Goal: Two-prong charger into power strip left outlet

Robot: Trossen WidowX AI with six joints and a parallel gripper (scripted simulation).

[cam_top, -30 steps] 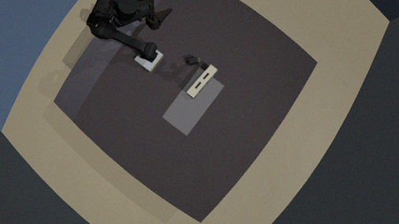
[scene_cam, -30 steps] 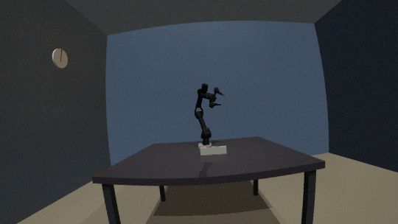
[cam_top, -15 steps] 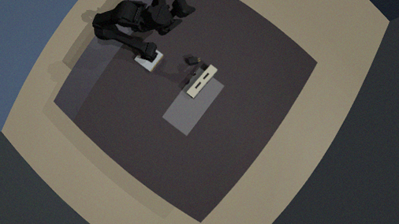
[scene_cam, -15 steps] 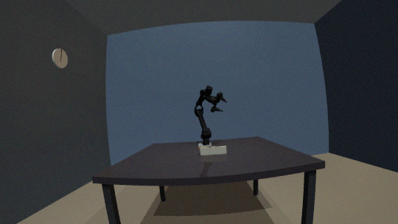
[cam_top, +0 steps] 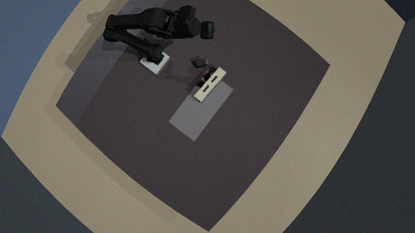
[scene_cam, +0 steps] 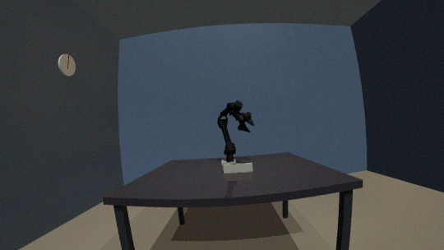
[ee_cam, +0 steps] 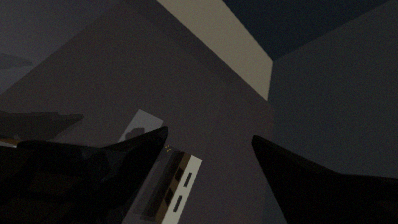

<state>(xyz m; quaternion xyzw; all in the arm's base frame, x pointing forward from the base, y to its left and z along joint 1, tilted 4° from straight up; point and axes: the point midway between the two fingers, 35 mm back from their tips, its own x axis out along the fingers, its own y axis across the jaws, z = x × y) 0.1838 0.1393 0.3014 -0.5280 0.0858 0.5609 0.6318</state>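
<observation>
The two-prong charger is 2 cm ahead of my gripper tip, 5 cm to the right of it and 27 cm below it.
</observation>
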